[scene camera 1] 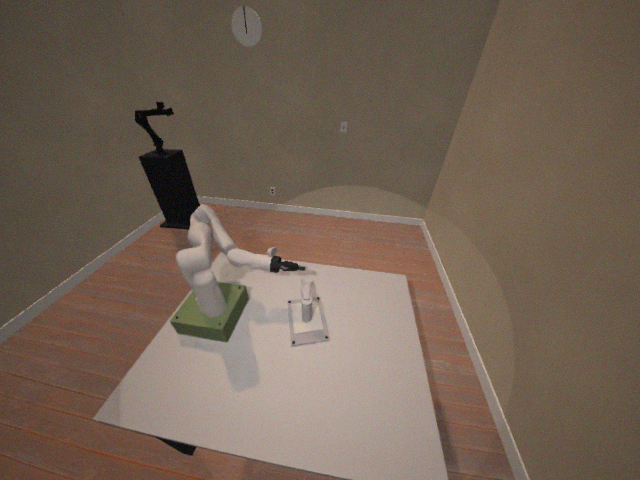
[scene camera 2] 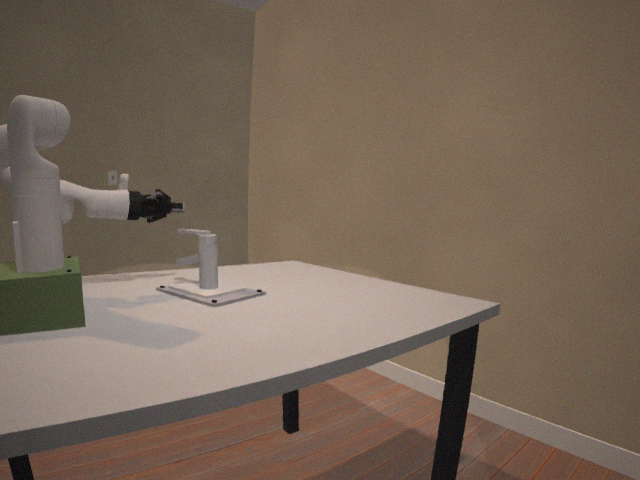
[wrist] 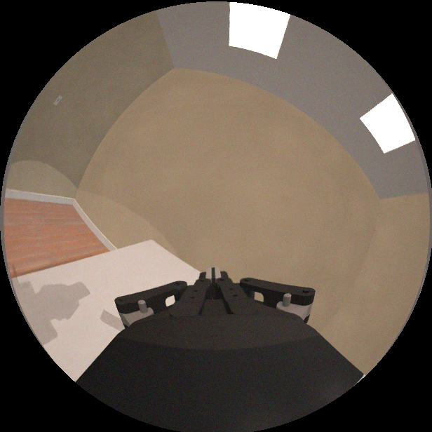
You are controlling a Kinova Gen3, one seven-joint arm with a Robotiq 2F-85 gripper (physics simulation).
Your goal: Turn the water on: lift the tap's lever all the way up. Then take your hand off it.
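Seen in the pictures: gripper, fingertip midpoint: (scene camera 1: 306, 268) (scene camera 2: 183, 208); arm's base, link origin: (scene camera 1: 215, 308) (scene camera 2: 41, 268).
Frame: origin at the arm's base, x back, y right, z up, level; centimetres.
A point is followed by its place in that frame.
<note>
The tap's pale upright body (scene camera 1: 306, 311) {z -0.2, x -39.7, y -3.0 cm} (scene camera 2: 208, 263) {z -2.1, x -38.7, y -3.2 cm} stands on a flat base plate (scene camera 1: 310, 336) {z -9.2, x -42.3, y 3.4 cm} (scene camera 2: 235, 297) {z -9.2, x -41.5, y 5.4 cm}. Its lever (scene camera 1: 308, 285) {z 5.7, x -38.9, y -12.8 cm} (scene camera 2: 192, 231) {z 5.4, x -37.3, y -10.0 cm} sits on top and looks close to level in scene camera 2, pointing left, above the spout (scene camera 2: 187, 259) {z -2.0, x -36.4, y -11.8 cm}. The exact lever angle is hard to tell. My gripper (scene camera 1: 302, 268) {z 11.3, x -37.8, y -17.7 cm} (scene camera 2: 180, 207) {z 11.3, x -37.8, y -17.7 cm} (wrist: 213, 275) is shut and empty. In scene camera 2 its tips are above the lever's outer end with a visible gap; in scene camera 1 they are behind the tap. The tap does not show in the wrist view.
The arm stands on a green block (scene camera 1: 201, 328) {z -1.9, x 2.5, y 8.9 cm} (scene camera 2: 41, 304) {z -5.1, x 0.4, y 9.1 cm} at the left on the white table (scene camera 1: 361, 387) {z -10.0, x -63.8, y 21.5 cm} (scene camera 2: 310, 330) {z -10.0, x -42.2, y 32.1 cm} (wrist: 145, 260). A black pedestal (scene camera 1: 173, 186) with a black jointed arm stands on the floor at the back left. Walls rise beyond the table.
</note>
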